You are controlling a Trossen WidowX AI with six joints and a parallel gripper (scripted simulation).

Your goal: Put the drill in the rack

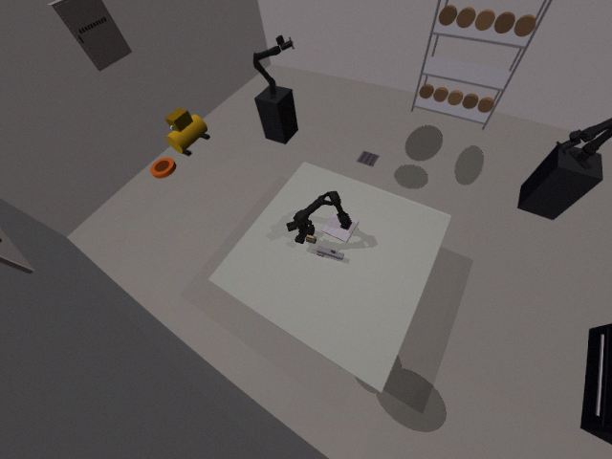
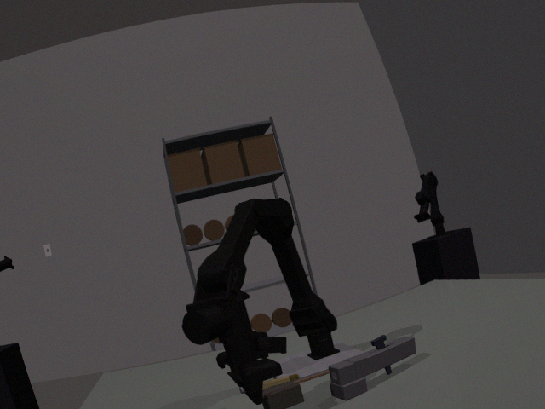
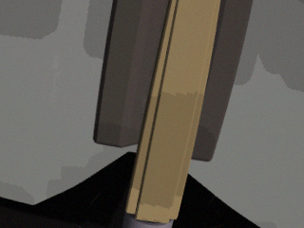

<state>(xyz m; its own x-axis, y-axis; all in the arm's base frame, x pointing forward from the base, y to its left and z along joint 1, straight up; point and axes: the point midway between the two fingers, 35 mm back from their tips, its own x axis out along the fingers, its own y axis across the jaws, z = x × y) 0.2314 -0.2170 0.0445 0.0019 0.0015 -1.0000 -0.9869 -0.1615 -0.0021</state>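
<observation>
Now: gripper tip 1 cm past the drill, 4 cm to the right of it and 3 cm below it. From my gripper tip the other things lie so: dark grey rack: 1 cm behind, 5 cm to the left; dark t-shaped piece: 3 cm ahead, 25 cm to the left, 3 cm above; grey housing block: 4 cm ahead, 22 cm to the left, 1 cm above.
</observation>
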